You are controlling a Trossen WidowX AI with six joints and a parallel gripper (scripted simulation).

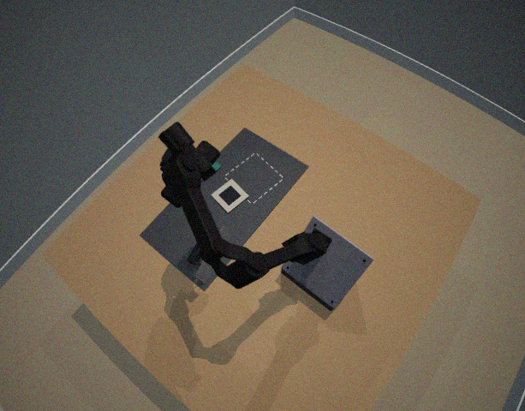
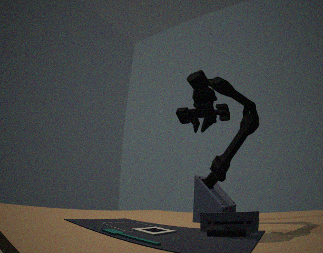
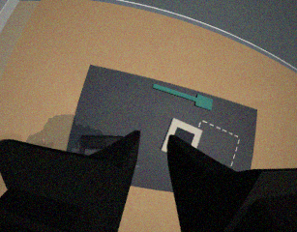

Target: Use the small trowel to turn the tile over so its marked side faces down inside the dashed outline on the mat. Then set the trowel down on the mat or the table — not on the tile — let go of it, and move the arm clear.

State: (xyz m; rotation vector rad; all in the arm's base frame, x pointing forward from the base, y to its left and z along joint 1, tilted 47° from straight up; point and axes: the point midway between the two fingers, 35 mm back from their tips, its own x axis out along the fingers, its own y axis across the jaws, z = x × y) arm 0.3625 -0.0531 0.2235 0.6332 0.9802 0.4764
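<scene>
Right now the float tool is 8 cm behind my gripper tip, 10 cm to the left of it and 31 cm below it. The rest, counted from my gripper tip: tile 1 cm ahead, 15 cm to the right, 33 cm below; then dark mat 2 cm ahead, 13 cm to the right, 36 cm below.
</scene>
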